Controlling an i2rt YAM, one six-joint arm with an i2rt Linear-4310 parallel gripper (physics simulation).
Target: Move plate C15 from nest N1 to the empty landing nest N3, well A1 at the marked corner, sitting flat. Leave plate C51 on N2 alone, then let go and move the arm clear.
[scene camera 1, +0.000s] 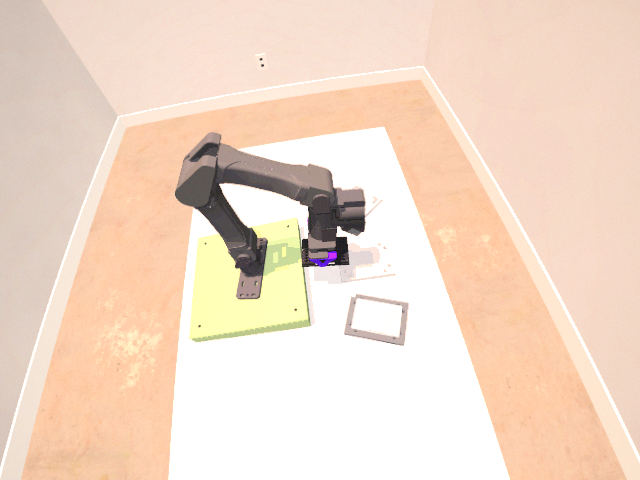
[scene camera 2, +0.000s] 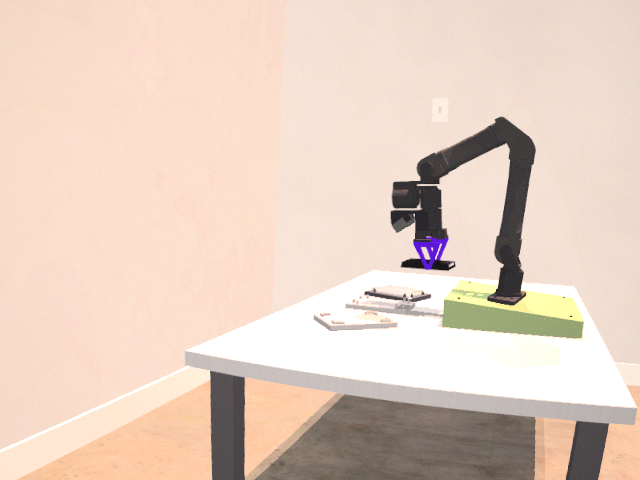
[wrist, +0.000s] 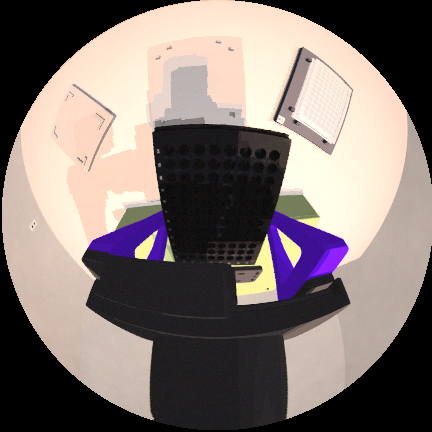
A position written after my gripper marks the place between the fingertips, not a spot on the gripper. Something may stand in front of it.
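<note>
There's a black perforated plate [wrist: 218, 184] held in my gripper [scene camera 2: 431, 267], and the plate touches nothing else. You'd find the gripper at [scene camera 1: 321, 252] and [wrist: 217, 214] as well. I can also see a corner-marked nest [scene camera 2: 369, 319], and that nest [wrist: 81, 123] is visible from the wrist too.
</note>
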